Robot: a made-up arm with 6 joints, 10 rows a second.
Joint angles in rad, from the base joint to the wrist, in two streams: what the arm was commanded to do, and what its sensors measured. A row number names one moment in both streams.
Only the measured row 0 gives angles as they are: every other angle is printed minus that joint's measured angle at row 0.
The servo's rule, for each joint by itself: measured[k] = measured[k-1] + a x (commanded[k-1-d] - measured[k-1]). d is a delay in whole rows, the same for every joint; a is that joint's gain. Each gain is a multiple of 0.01, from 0.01 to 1. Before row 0 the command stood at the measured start. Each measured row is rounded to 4 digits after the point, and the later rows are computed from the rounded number. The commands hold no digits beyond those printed.
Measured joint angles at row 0:
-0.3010, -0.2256, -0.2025, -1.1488, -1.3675, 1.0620
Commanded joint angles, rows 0 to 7:
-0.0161, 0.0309, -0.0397, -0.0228, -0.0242, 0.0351
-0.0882, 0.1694, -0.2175, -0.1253, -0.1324, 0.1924
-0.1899, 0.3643, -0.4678, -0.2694, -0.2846, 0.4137
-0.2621, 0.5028, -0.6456, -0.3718, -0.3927, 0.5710
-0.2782, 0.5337, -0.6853, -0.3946, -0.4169, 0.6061
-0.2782, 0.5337, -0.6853, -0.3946, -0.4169, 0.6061
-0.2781, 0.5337, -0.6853, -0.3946, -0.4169, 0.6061
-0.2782, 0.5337, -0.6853, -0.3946, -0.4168, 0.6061
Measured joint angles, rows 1 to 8:
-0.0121, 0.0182, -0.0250, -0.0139, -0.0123, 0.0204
-0.0692, 0.1074, -0.1463, -0.0819, -0.0736, 0.1202
-0.1597, 0.2590, -0.3488, -0.1963, -0.1812, 0.2904
-0.2365, 0.4028, -0.5358, -0.3034, -0.2891, 0.4531
-0.2678, 0.4800, -0.6300, -0.3590, -0.3543, 0.5418
-0.2756, 0.5117, -0.6648, -0.3807, -0.3862, 0.5791
-0.2775, 0.5247, -0.6777, -0.3892, -0.4019, 0.5948
-0.2780, 0.5300, -0.6825, -0.3925, -0.4095, 0.6014
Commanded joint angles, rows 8 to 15:
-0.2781, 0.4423, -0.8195, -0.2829, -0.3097, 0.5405
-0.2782, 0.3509, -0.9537, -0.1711, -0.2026, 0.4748
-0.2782, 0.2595, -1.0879, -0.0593, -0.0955, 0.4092
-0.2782, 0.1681, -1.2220, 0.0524, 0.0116, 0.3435
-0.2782, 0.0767, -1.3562, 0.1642, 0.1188, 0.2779
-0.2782, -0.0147, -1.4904, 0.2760, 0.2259, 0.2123
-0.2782, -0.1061, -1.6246, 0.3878, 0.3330, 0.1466
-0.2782, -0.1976, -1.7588, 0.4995, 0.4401, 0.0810
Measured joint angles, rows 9 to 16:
-0.2781, 0.4783, -0.7688, -0.3256, -0.3586, 0.5661
-0.2782, 0.4031, -0.8853, -0.2314, -0.2790, 0.5131
-0.2782, 0.3184, -1.0129, -0.1264, -0.1854, 0.4528
-0.2782, 0.2297, -1.1446, -0.0173, -0.0849, 0.3894
-0.2782, 0.1394, -1.2779, 0.0934, 0.0190, 0.3247
-0.2782, 0.0485, -1.4118, 0.2048, 0.1245, 0.2595
-0.2782, -0.0427, -1.5459, 0.3164, 0.2308, 0.1940
-0.2782, -0.1341, -1.6800, 0.4281, 0.3375, 0.1285

